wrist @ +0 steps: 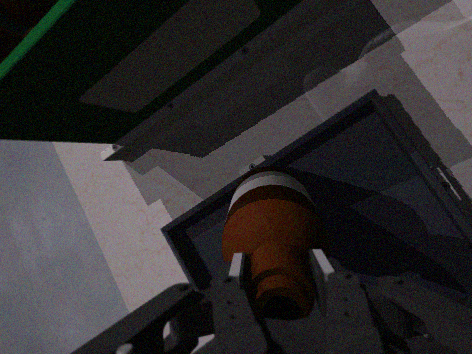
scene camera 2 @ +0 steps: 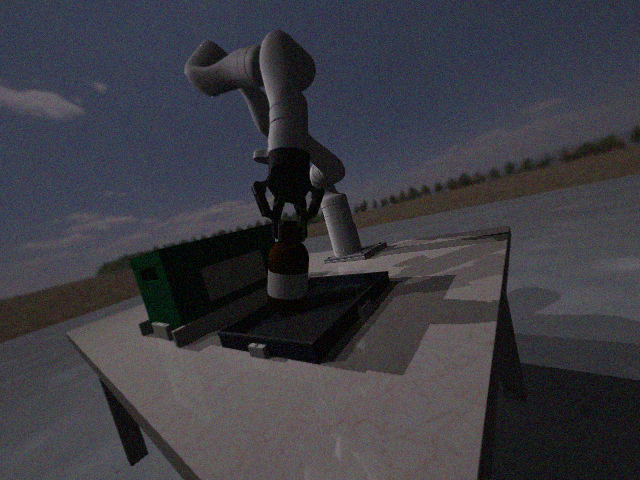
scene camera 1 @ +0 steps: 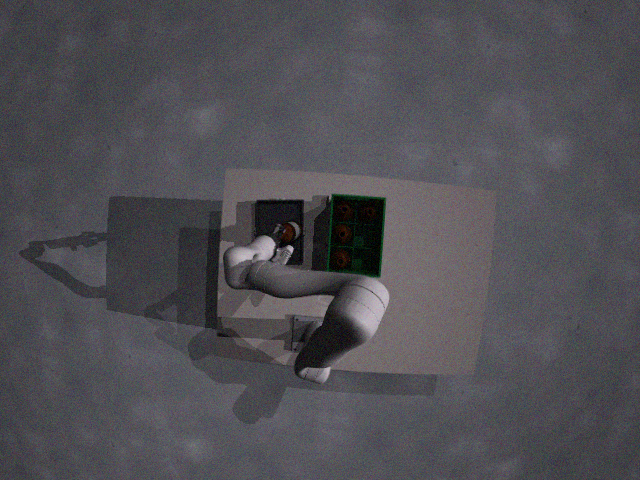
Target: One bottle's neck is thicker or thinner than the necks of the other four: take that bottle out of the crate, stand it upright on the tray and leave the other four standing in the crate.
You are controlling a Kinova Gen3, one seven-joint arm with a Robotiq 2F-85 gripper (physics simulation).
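Places are measured from the arm's base along level axes (x ahead, y left, z up), in metres.
Pixels of known places: gripper, fingertip midpoint: (wrist: 277, 267) (scene camera 2: 289, 241) (scene camera 1: 280, 234); arm's base at its link origin: (scene camera 2: 347, 253).
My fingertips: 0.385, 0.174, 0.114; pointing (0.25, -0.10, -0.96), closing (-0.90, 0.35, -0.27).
Ahead of a thing's pixels: the offset from my fingertips to its top centre, as dx, dy, dz. "*": to the spot under its first point. Level surfaces: height alone.
A brown bottle @(+0.007, -0.010, +0.040) (scene camera 1: 290, 232) (scene camera 2: 287, 258) (wrist: 270, 225) with a white label is upright within the tray @(+0.010, +0.028, -0.103) (scene camera 1: 279, 200) (scene camera 2: 289, 347) (wrist: 360, 145). Its base is at or very near the tray floor; contact is too dark to tell. My gripper (scene camera 1: 280, 230) (scene camera 2: 290, 235) (wrist: 277, 267) is shut on this bottle's neck, and leans relative to the bottle in the wrist view. The other bottles stand in the green crate @(+0.030, -0.265, +0.046) (scene camera 1: 383, 237) (scene camera 2: 160, 302) (wrist: 35, 38): three in its left column, one @(+0.118, -0.302, +0.034) (scene camera 1: 368, 212) at the back right. Their necks are too dark to compare.
The crate stands beside the tray, with a low rail @(* +0.123, -0.154, -0.111) (scene camera 2: 206, 322) (wrist: 170, 107) along its tray-facing side. Small clamps @(* +0.142, +0.051, -0.118) (scene camera 2: 258, 350) sit at the tray's edge. The arm reaches over the table @(dz -0.129) (scene camera 1: 434, 268) (scene camera 2: 330, 413) from its base plate (scene camera 1: 294, 335).
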